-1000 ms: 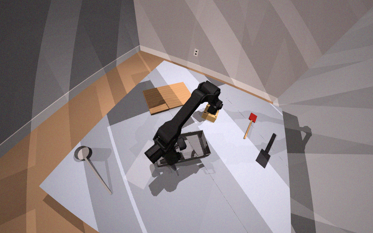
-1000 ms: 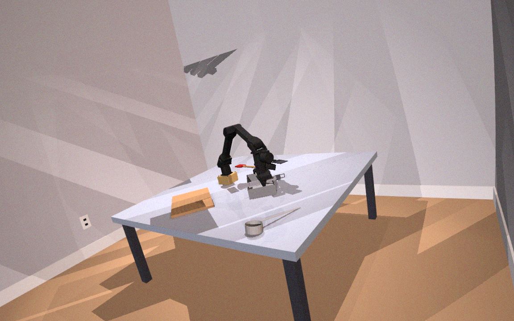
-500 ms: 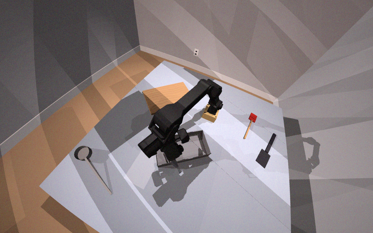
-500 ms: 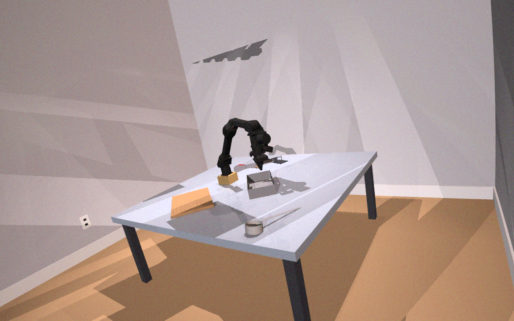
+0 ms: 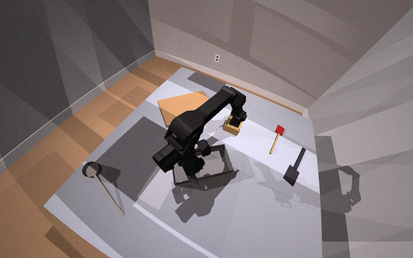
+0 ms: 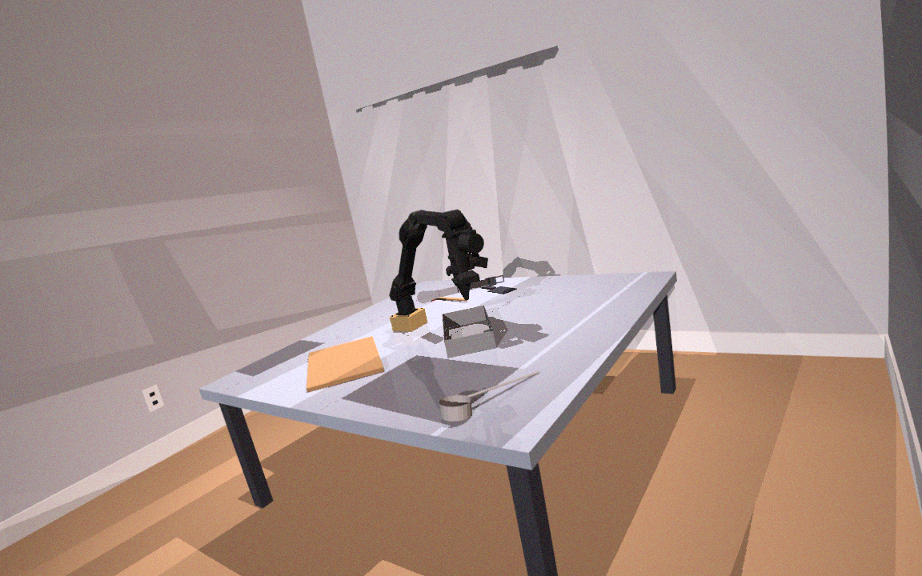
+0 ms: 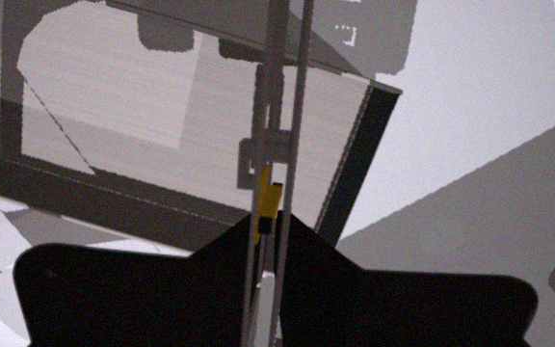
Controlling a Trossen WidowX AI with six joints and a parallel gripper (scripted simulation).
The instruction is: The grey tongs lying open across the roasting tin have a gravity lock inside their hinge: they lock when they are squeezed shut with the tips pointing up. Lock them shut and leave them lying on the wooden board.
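Now: gripper tip 390 mm past the wooden board, 240 mm to the left of it and 150 mm above it. Also, from my gripper tip: yellow piece 40 mm above, 20 mm to the left, 10 mm ahead; black spatula 600 mm to the left, 360 mm behind, 150 mm below; roasting tin 120 mm below, 70 mm behind, 50 mm to the left.
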